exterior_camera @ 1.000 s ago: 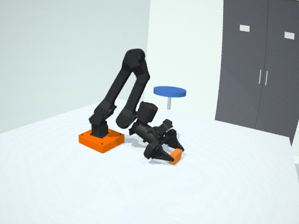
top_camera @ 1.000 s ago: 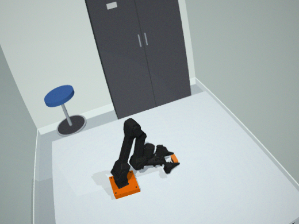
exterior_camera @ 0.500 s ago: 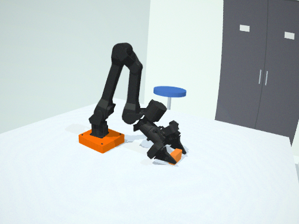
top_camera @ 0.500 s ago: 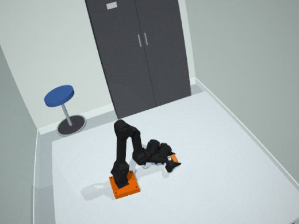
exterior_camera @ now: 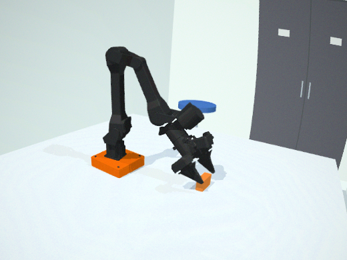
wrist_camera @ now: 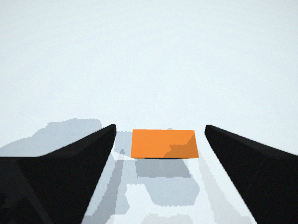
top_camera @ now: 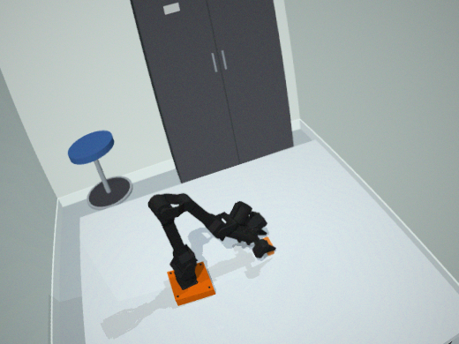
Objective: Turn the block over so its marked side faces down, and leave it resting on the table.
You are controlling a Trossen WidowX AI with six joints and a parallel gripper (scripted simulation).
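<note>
Right now the orange block is 2 cm behind my gripper tip and 2 cm below it.
</note>
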